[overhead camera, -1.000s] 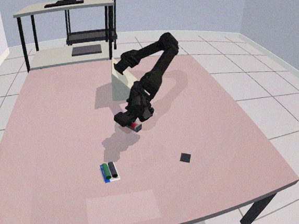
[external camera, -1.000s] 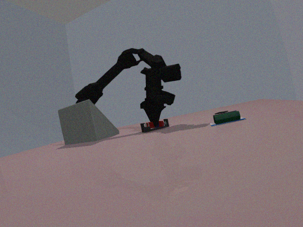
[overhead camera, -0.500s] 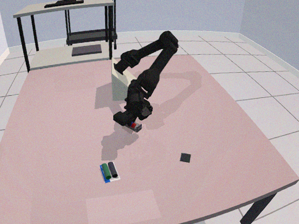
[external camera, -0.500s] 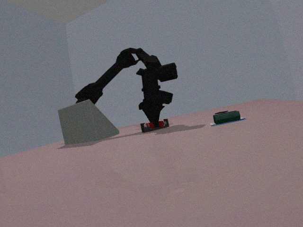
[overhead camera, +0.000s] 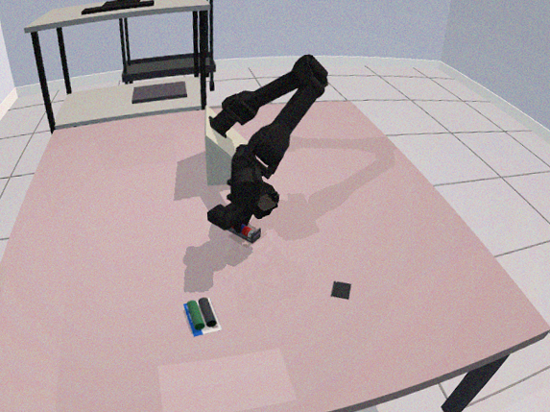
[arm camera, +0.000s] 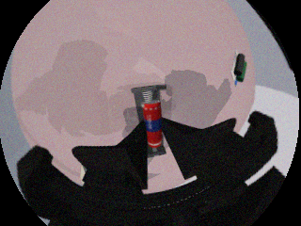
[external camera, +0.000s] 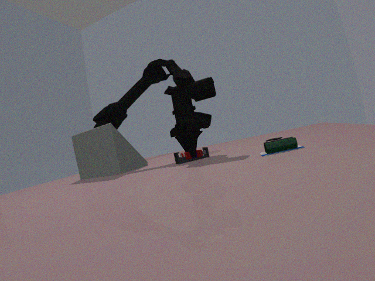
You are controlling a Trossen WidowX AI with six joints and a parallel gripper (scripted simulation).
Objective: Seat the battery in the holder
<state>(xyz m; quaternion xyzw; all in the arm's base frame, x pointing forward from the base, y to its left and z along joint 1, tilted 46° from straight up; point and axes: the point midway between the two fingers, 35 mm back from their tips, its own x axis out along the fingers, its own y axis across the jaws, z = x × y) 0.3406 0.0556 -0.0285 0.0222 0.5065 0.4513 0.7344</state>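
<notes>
The battery is 10 mm above my gripper tip. The rest, counted from my gripper tip: small dark square 240 mm ahead, 180 mm to the left, 10 mm below.
</notes>
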